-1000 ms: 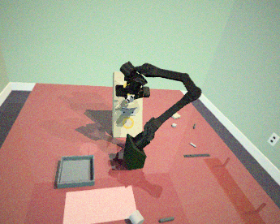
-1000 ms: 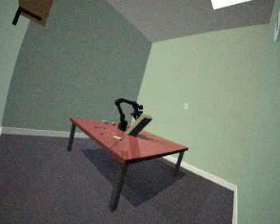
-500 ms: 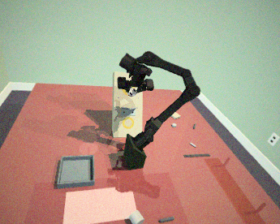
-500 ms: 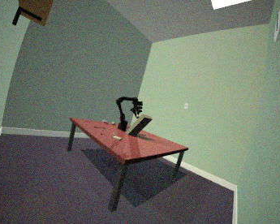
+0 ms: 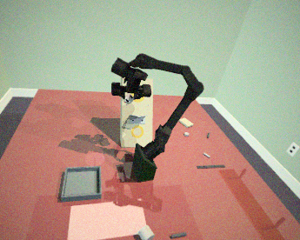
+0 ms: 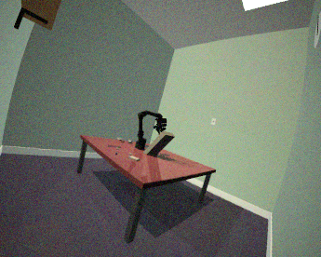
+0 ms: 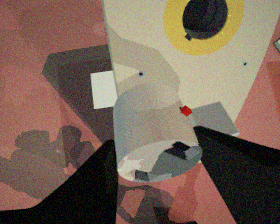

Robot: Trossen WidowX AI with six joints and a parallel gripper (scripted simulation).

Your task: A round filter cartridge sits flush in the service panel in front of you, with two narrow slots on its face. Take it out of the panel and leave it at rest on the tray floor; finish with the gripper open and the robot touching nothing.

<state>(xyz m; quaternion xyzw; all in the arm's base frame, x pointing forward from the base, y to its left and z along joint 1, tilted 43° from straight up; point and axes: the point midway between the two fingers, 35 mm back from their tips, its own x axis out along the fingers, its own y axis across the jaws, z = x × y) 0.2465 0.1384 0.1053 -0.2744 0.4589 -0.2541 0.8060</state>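
Right now my gripper tip is 26 cm to the right of the grey tray, 26 cm past it and 26 cm above it. The rest, counted from my gripper tip: round grey filter cartridge (right at my gripper tip); then tan service panel (11 cm below, 8 cm to the right, 5 cm ahead).
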